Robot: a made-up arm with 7 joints. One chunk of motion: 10 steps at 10 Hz.
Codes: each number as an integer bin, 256 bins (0 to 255) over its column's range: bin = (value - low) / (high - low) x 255, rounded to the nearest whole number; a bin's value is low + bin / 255 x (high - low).
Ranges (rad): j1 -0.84..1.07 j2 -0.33..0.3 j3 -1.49..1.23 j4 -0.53..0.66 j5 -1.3..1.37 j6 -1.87..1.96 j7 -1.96..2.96
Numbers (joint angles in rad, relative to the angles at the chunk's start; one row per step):
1: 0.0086 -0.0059 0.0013 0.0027 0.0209 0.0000 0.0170
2: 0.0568 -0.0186 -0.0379 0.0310 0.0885 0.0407 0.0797
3: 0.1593 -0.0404 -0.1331 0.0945 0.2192 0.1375 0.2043
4: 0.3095 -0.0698 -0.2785 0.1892 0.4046 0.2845 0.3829
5: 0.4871 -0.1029 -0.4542 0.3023 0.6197 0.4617 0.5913
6: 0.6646 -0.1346 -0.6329 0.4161 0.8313 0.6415 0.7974
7: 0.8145 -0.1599 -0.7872 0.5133 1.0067 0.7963 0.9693
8: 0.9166 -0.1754 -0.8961 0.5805 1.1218 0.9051 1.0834
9: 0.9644 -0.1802 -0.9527 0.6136 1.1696 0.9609 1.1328
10: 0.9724 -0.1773 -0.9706 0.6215 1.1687 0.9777 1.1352
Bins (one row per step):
1: 113 131 140 114 126 125 102
2: 120 126 136 120 133 127 106
3: 133 117 127 134 145 134 112
4: 153 105 114 154 163 143 121
5: 177 92 97 178 183 155 132
6: 201 79 80 203 204 167 143
7: 221 69 66 224 220 178 152
8: 235 63 56 238 231 185 158
9: 241 61 50 245 236 188 160
10: 242 62 49 247 236 190 160

